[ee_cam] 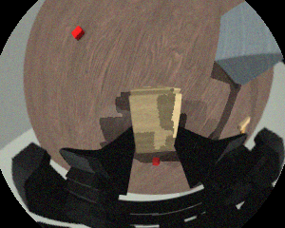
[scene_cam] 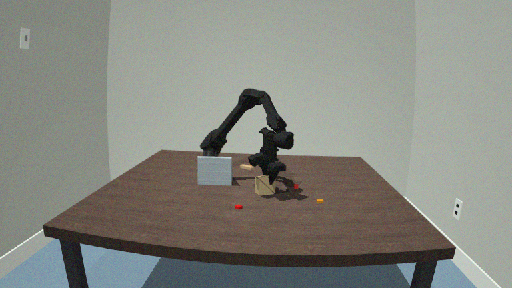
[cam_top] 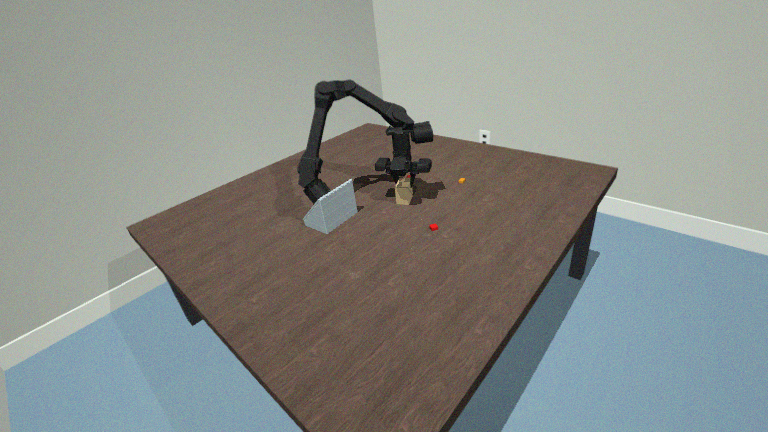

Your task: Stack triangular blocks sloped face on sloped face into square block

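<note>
My gripper tip is now 10 mm below the triangular wooden block. Also, from my gripper tip: small orange cube (190 mm ahead, 140 mm to the right, 40 mm below); flat tan piece (400 mm to the left, 60 mm behind, 40 mm below).
</note>
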